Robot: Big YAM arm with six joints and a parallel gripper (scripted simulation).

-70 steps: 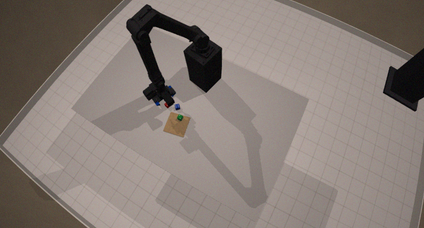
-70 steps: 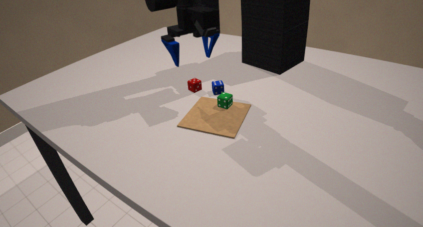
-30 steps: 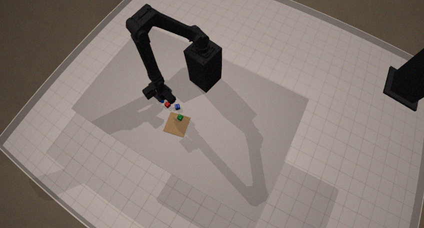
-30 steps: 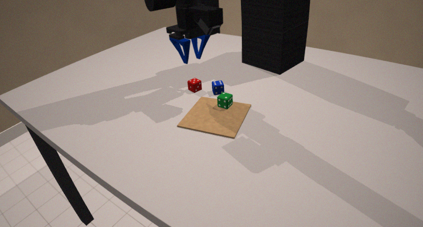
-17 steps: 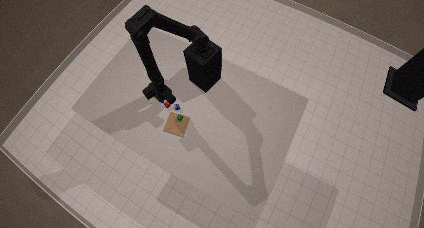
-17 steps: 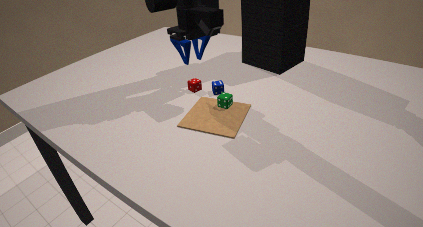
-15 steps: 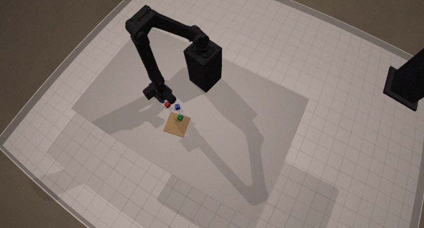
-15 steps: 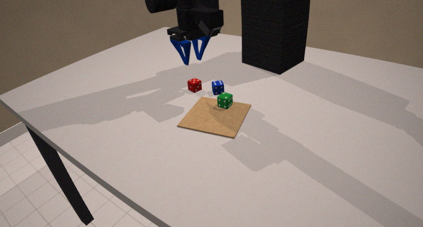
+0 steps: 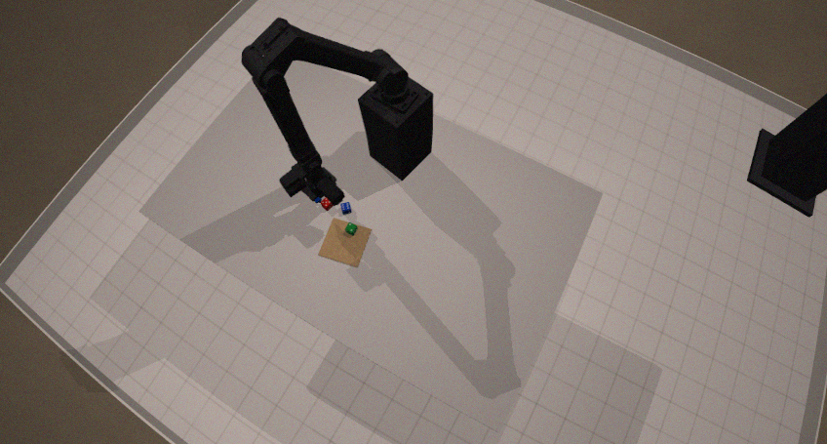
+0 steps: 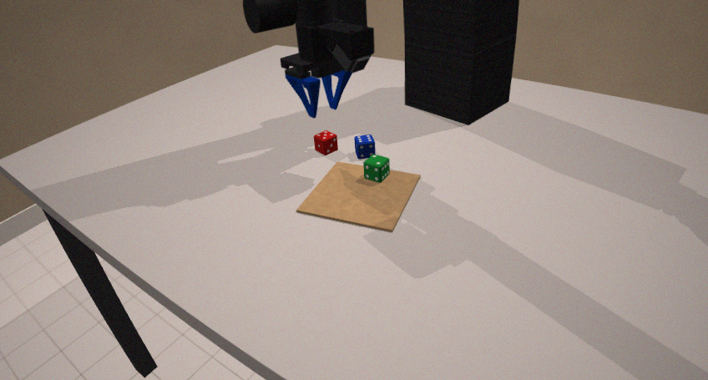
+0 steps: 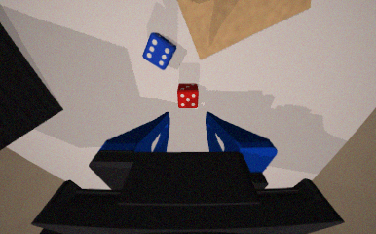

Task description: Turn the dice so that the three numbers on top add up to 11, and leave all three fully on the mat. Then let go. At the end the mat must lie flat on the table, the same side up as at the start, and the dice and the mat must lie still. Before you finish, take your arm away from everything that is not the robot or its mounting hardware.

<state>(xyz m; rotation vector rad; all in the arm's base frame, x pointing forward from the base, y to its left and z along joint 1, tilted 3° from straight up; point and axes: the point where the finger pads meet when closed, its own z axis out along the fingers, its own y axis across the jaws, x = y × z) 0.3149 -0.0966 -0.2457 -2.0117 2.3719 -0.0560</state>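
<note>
The red die is 6 cm below my hand. From my hand the other things lie so: tan mat 13 cm to the left, 8 cm below, 7 cm ahead; then green die 13 cm to the left, 6 cm below, 3 cm ahead; then blue die 7 cm to the left, 6 cm below, 2 cm behind.
</note>
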